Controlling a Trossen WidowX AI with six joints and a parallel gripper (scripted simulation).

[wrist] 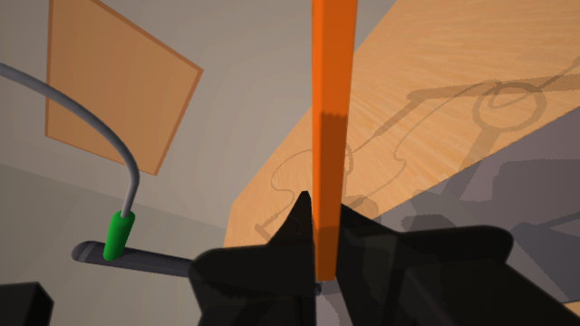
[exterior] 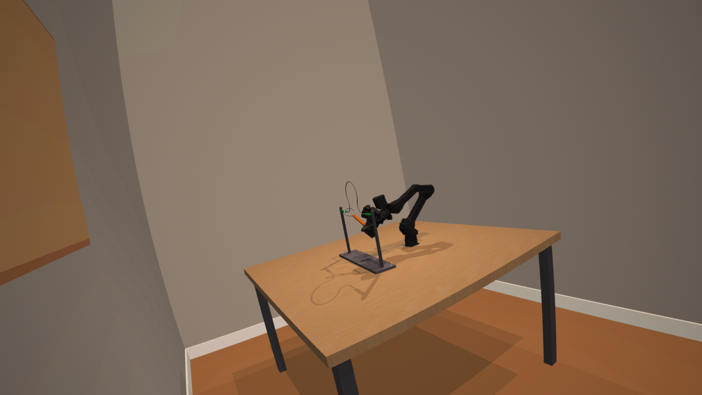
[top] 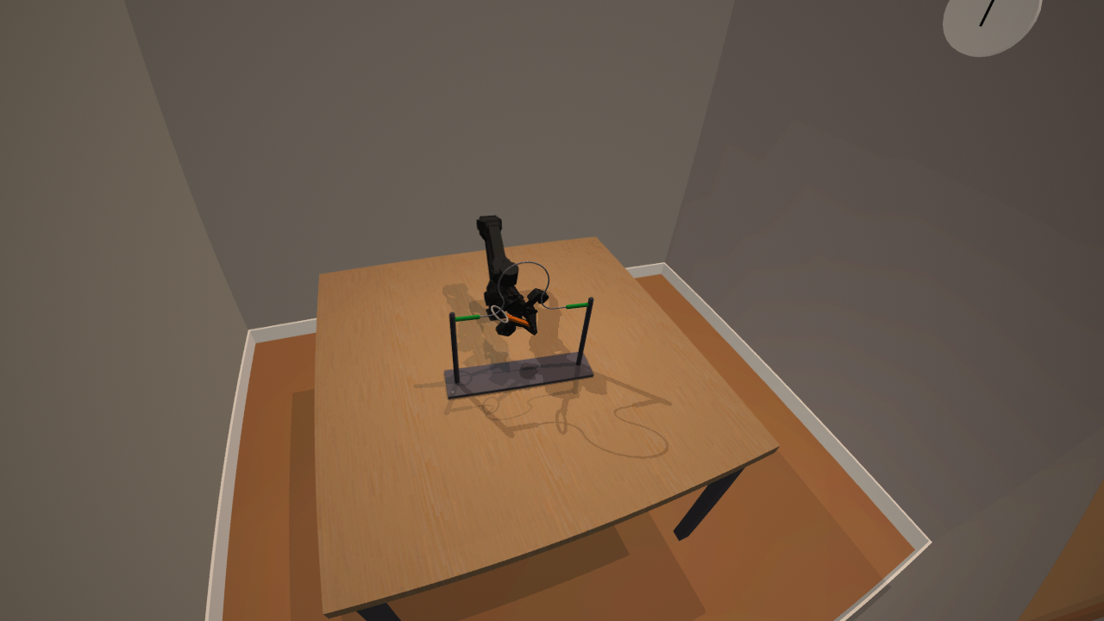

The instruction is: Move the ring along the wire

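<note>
The ring with orange handle is 20 mm behind my gripper tip, 70 mm to the right of it and 60 mm above it.
</note>
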